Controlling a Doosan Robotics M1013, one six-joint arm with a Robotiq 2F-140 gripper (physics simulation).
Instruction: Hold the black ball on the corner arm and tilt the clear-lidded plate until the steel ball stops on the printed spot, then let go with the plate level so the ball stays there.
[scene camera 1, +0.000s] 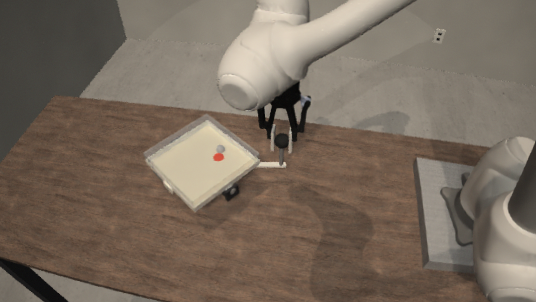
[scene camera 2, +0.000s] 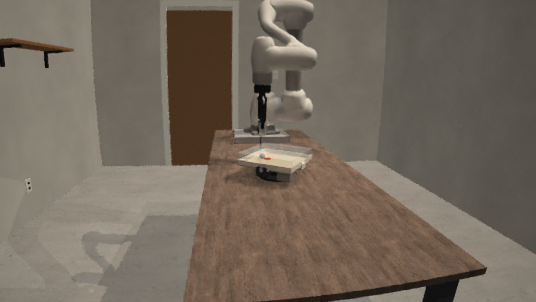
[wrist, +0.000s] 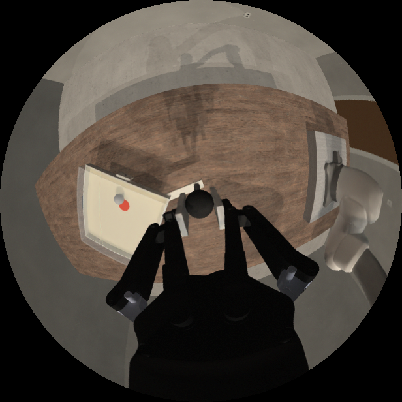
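Observation:
My gripper (scene camera 1: 281, 140) (wrist: 198, 198) is shut on the black ball (scene camera 1: 282, 141) (wrist: 199, 203), which tops a thin post on the white corner arm (scene camera 1: 270, 164) (wrist: 188, 189). The clear-lidded plate (scene camera 1: 180, 185) (scene camera 2: 295, 161) (wrist: 102, 220) is cream with clear walls and stands left of my gripper in scene camera 1. It looks slightly tilted in scene camera 2. The steel ball (scene camera 1: 220, 148) (scene camera 2: 262, 156) (wrist: 119, 199) lies on the plate close beside the red printed spot (scene camera 1: 218, 157) (scene camera 2: 267, 158) (wrist: 124, 205), partly overlapping its edge in the wrist view. Whether it is rolling cannot be told.
The plate stands on a dark mount (scene camera 1: 230, 192) (scene camera 2: 270, 174) on the wooden table (scene camera 1: 125, 240) (scene camera 2: 300, 225) (wrist: 250, 125). The arm's grey base plate (scene camera 1: 430, 220) (scene camera 2: 245, 139) (wrist: 317, 175) is at the table's far right in scene camera 1.

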